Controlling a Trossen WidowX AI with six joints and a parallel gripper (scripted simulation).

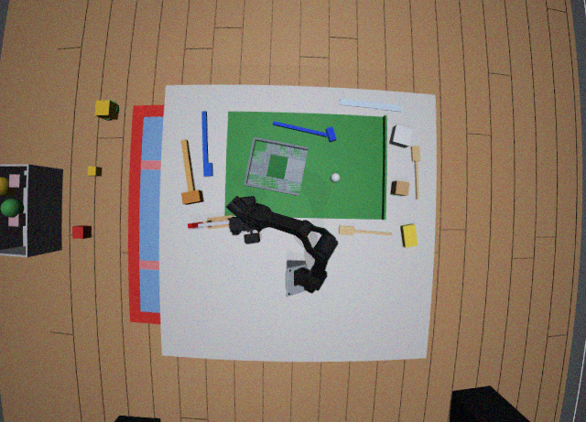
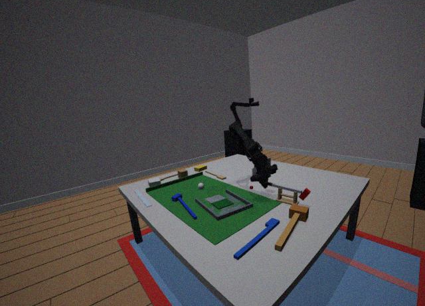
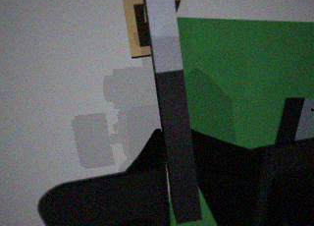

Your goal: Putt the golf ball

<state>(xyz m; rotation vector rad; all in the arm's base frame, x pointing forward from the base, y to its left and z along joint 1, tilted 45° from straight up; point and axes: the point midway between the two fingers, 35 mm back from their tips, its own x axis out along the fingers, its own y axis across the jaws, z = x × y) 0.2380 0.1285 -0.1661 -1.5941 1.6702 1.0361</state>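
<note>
My gripper tip is now 2 cm past the red putter, 11 cm to the right of it and 2 cm below it. Also, from my gripper tip: green mat (24 cm ahead, 26 cm to the right, 5 cm below); then tiny red cube (4 cm behind, 14 cm to the right, 5 cm below); then wooden rack (1 cm behind, 13 cm to the left, 2 cm below).
</note>
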